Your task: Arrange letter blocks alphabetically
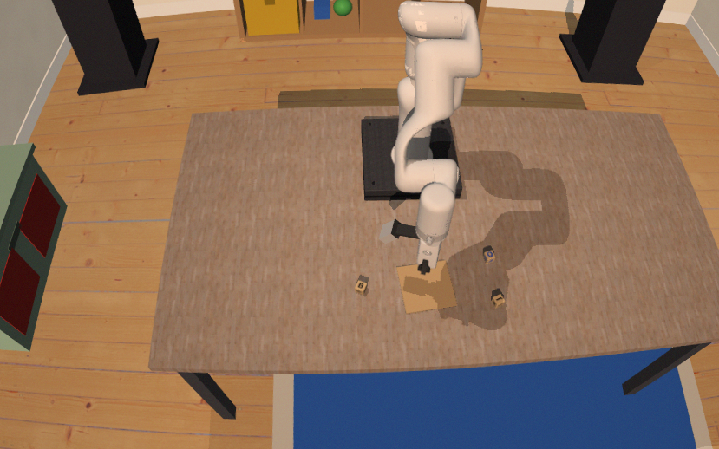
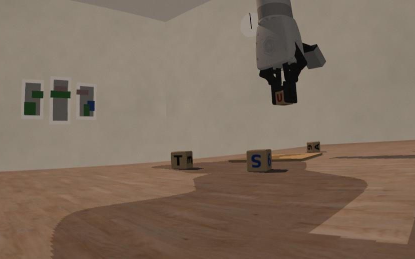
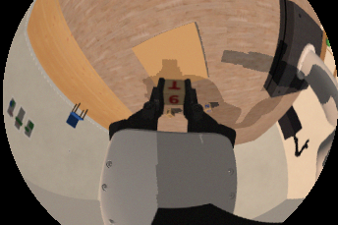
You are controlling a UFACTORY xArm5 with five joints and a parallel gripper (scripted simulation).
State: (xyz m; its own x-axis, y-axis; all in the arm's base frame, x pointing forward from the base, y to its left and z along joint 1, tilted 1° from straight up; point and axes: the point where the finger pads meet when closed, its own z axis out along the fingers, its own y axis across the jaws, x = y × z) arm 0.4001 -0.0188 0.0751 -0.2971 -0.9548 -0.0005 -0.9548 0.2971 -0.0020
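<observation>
The tan mat lies 10 mm ahead of my hand, 20 mm to the left of it and 120 mm below it. Also, from my hand: letter block: 10 mm below.
</observation>
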